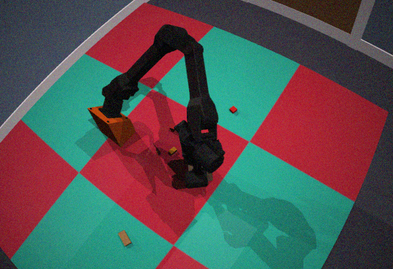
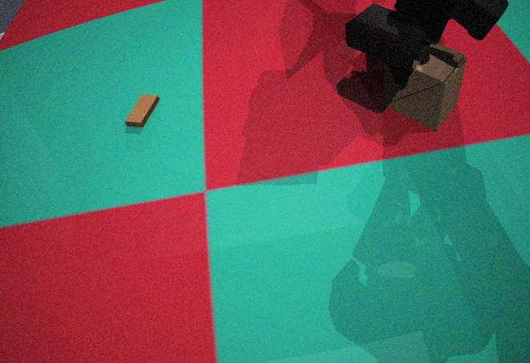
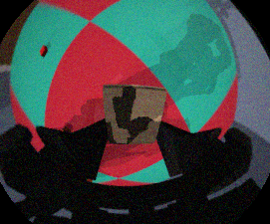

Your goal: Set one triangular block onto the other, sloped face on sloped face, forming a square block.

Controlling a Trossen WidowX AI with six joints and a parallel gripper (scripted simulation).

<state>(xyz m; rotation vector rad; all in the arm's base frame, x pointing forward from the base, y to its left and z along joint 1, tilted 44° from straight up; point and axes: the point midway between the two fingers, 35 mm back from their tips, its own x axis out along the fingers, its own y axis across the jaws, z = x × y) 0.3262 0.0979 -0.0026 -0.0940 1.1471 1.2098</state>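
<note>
The yellowish piece is 120 mm behind my gripper tip, 10 mm to the left of it and 40 mm below it. Round my gripper tip: flat tan piece: 10 mm behind, 320 mm to the right, 40 mm below.
</note>
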